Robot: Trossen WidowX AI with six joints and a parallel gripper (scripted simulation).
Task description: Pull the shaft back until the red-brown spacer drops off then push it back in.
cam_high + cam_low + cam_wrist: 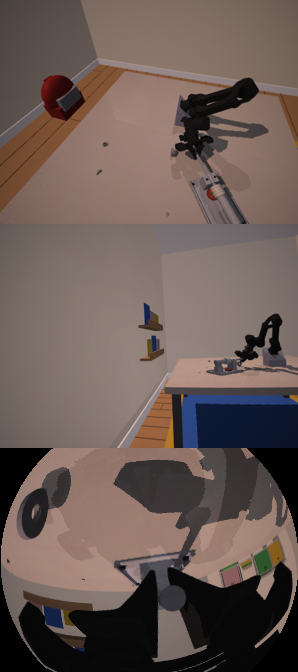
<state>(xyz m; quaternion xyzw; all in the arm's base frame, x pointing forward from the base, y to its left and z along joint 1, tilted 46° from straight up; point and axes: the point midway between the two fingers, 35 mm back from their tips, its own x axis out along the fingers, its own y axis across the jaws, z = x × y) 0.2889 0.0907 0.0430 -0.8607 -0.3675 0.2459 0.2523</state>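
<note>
My gripper tip is 60 mm short of the thin grey shaft, 40 mm to the right of it and 30 mm below it. Round my gripper tip: grey cylinder (130 mm to the right, 30 mm below, 30 mm behind); then red-brown spacer (130 mm ahead, 80 mm to the left, 40 mm below); then cream spacer (130 mm ahead, 80 mm to the left, 30 mm above).
</note>
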